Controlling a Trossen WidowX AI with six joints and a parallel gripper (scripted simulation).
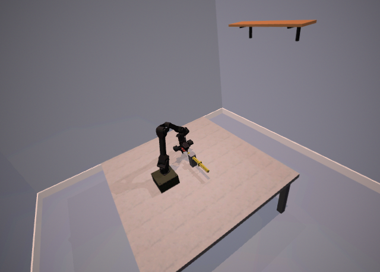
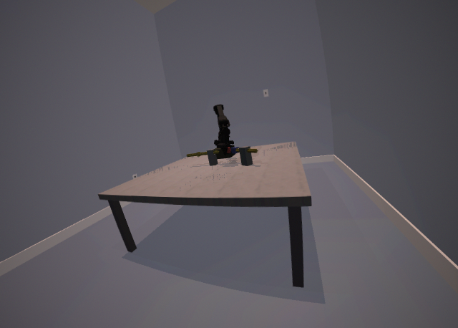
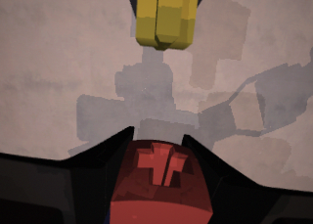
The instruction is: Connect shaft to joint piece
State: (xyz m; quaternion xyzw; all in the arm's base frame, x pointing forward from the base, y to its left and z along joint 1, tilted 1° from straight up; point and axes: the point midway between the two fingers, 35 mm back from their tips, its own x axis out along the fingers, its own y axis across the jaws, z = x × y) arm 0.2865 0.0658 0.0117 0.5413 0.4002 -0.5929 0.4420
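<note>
Now: gripper tip 1 cm short of the red joint piece, 2 cm to the right of it and 4 cm below it.
</note>
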